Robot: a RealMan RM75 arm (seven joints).
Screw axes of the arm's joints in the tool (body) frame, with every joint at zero. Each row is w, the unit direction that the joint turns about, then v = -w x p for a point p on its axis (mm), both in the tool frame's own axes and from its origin. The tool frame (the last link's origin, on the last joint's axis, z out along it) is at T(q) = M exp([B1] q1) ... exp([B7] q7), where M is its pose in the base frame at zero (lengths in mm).
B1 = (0, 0, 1, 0, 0, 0)
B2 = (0, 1, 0, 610, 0, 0)
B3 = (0, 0, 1, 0, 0, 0)
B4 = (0, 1, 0, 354, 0, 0)
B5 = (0, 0, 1, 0, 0, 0)
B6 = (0, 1, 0, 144, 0, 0)
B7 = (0, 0, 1, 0, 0, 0)
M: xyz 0 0 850.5 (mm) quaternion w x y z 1 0 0 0
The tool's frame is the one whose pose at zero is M.
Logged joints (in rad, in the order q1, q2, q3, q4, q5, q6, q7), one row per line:
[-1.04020 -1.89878 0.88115 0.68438 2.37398 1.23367 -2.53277]
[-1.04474 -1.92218 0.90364 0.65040 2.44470 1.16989 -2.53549]
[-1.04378 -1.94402 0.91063 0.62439 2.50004 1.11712 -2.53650]
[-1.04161 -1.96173 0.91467 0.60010 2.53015 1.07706 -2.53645]
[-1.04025 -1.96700 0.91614 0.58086 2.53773 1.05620 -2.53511]
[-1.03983 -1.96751 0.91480 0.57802 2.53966 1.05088 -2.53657]
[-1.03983 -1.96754 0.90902 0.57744 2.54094 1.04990 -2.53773]
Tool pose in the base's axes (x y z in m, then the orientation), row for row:
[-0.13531 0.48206 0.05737 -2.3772 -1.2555 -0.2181]
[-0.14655 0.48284 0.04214 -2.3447 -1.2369 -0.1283]
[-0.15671 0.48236 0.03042 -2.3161 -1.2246 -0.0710]
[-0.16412 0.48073 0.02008 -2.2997 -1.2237 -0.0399]
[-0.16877 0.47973 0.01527 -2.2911 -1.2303 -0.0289]
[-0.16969 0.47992 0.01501 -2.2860 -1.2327 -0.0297]
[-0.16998 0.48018 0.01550 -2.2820 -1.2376 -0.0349]
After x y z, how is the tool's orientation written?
As a rotation vector, in radians.
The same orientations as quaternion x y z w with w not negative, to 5 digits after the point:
[-0.85969 -0.45404 -0.07887 0.22037]
[-0.85732 -0.45226 -0.04691 0.24136]
[-0.85393 -0.45150 -0.02618 0.25743]
[-0.85115 -0.45291 -0.01477 0.26494]
[-0.84894 -0.45587 -0.01071 0.26716]
[-0.84774 -0.45714 -0.01101 0.26878]
[-0.84649 -0.45908 -0.01295 0.26932]

